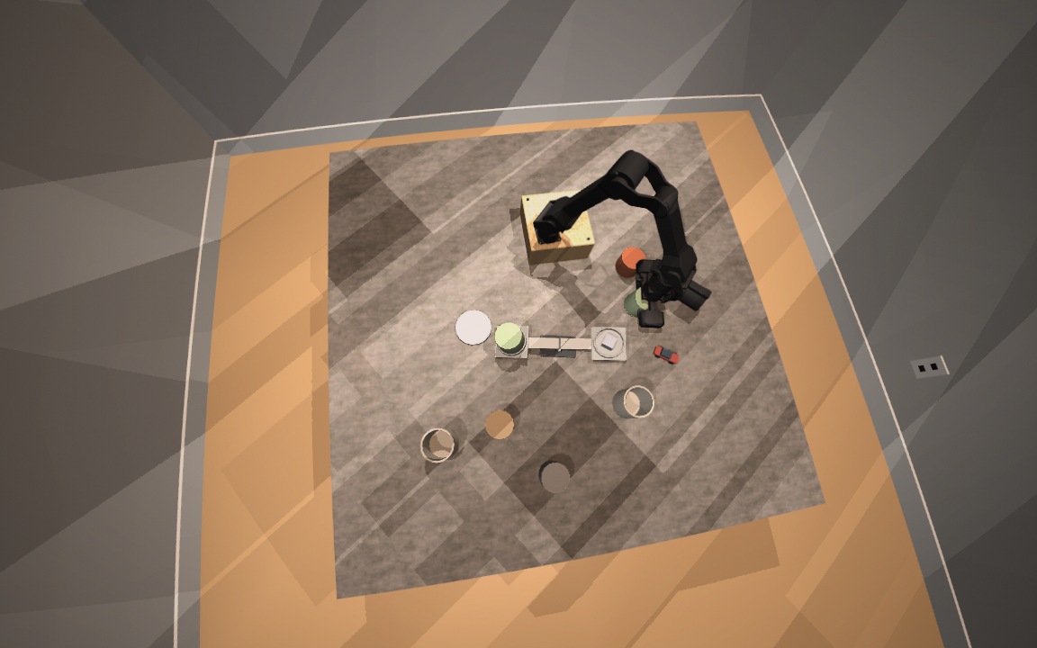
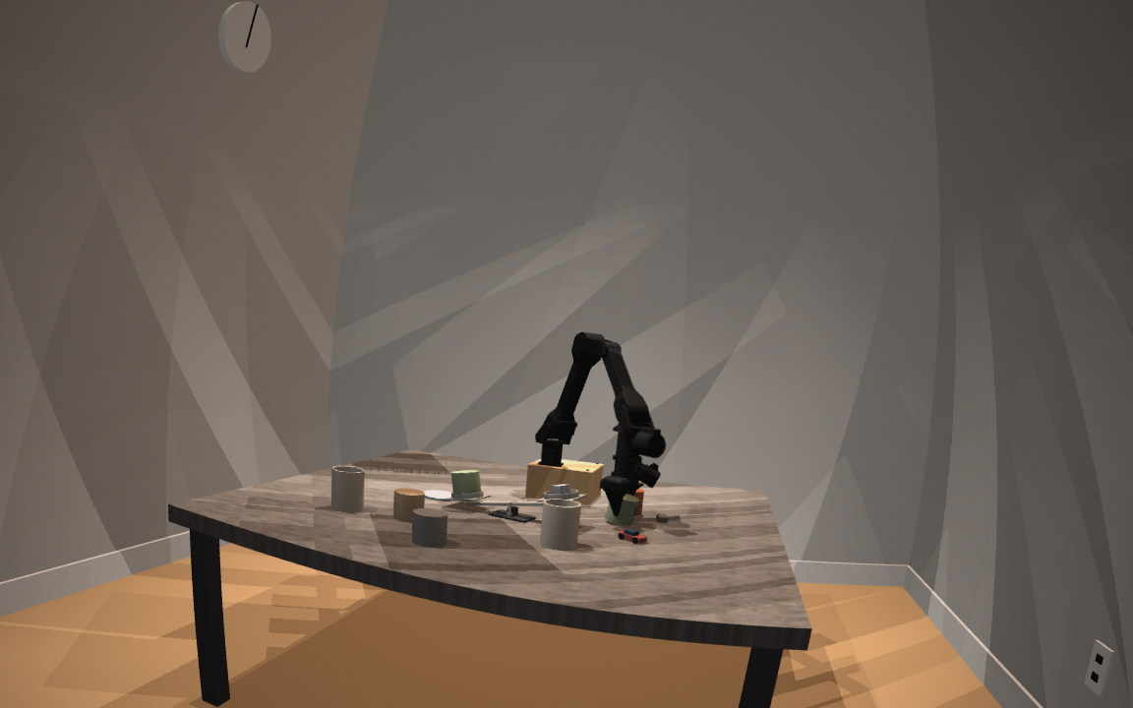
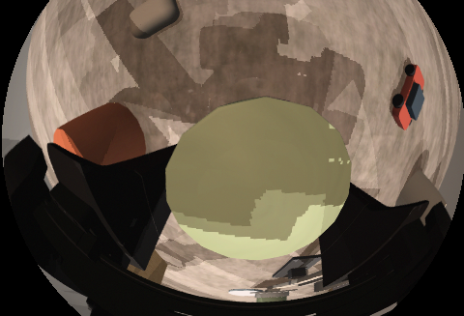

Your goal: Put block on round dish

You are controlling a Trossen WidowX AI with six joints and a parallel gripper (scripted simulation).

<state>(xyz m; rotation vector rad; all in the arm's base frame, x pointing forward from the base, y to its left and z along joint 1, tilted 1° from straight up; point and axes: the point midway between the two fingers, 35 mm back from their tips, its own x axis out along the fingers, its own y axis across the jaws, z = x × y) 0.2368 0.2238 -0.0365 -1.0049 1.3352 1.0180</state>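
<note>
The grey block is 140 mm to the right of my gripper tip, 100 mm ahead of it and 60 mm above it. Round my gripper tip: red toy car: 160 mm ahead, 40 mm to the left, 10 mm below; small stone: 100 mm to the left, 60 mm behind, 20 mm below; orange-red cylinder: 120 mm behind, 10 mm to the right, 10 mm above.
</note>
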